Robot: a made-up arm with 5 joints.
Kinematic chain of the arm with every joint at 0, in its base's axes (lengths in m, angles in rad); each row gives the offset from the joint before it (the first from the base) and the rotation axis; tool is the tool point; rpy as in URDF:
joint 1: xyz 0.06 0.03 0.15 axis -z
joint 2: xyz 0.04 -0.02 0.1 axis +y
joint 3: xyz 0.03 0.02 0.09 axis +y
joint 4: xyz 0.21 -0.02 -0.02 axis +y
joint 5: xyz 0.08 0 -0.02 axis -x
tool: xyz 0.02 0.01 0.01 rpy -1.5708 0 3.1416
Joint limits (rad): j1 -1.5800..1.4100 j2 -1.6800..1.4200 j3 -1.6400..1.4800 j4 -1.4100..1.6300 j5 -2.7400..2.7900
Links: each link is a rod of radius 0.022 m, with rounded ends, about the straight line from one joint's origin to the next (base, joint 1, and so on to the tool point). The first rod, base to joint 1, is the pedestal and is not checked.
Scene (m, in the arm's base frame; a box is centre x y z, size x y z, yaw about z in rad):
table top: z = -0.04
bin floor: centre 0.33 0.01 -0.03 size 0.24 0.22 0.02 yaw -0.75
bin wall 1: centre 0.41 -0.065 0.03 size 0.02 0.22 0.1 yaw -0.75
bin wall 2: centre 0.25 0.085 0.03 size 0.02 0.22 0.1 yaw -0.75
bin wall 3: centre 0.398 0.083 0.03 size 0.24 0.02 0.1 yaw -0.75
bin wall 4: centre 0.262 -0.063 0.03 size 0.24 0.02 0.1 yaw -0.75
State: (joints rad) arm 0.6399 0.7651 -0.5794 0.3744 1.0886
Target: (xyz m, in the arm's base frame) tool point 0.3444 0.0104 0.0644
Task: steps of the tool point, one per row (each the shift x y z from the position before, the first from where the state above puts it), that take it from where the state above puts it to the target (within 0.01 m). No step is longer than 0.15 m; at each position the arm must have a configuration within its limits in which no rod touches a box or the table.
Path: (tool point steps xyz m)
1: 0.0186 0.0704 -0.0002
2: 0.0007 0.0699 0.0019
3: -0.0507 0.0833 -0.0994

